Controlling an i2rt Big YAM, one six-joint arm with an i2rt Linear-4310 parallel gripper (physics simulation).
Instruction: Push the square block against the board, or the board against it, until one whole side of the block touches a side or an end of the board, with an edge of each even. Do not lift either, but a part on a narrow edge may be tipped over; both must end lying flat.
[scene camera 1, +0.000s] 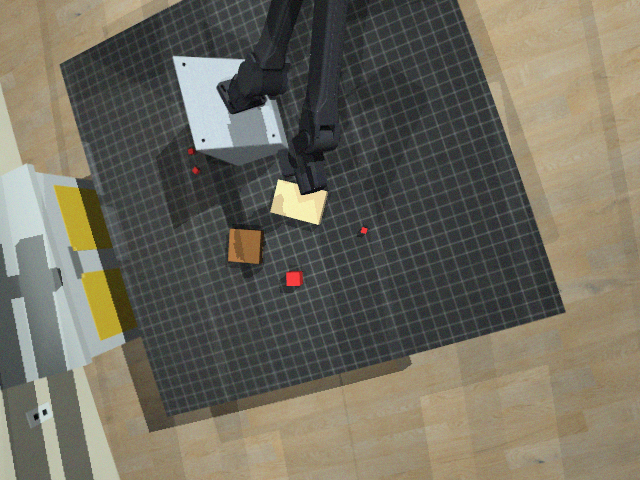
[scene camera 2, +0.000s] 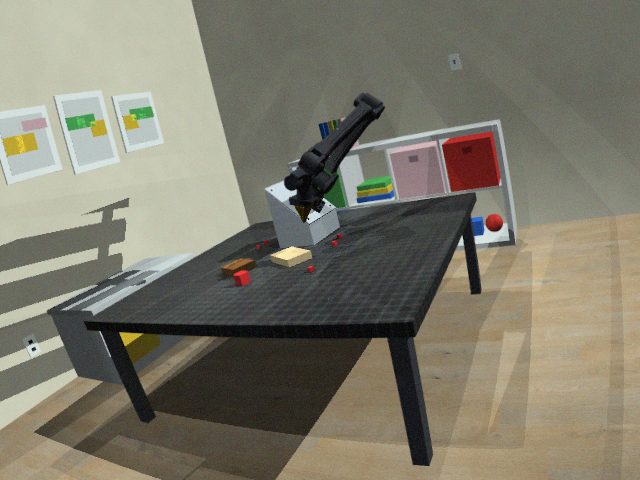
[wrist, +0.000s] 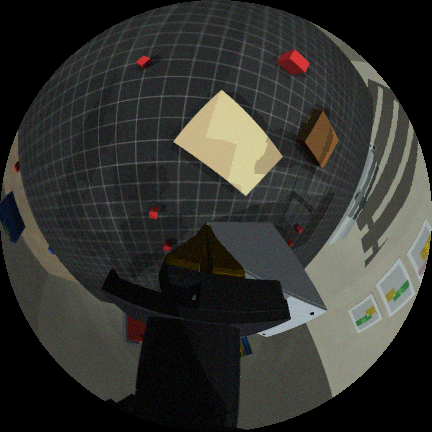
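The board is a cream rectangle lying flat on the dark gridded table top. The square block is brown and lies flat a short way off the board's near-left corner; the two do not touch. My gripper is shut with nothing between its fingers. It hangs well above the table over the board's rear edge, touching neither part.
The grey base box stands just behind the board. A larger red cube lies near the block. Small red cubes lie scattered about. A grey cabinet stands off the table's left edge.
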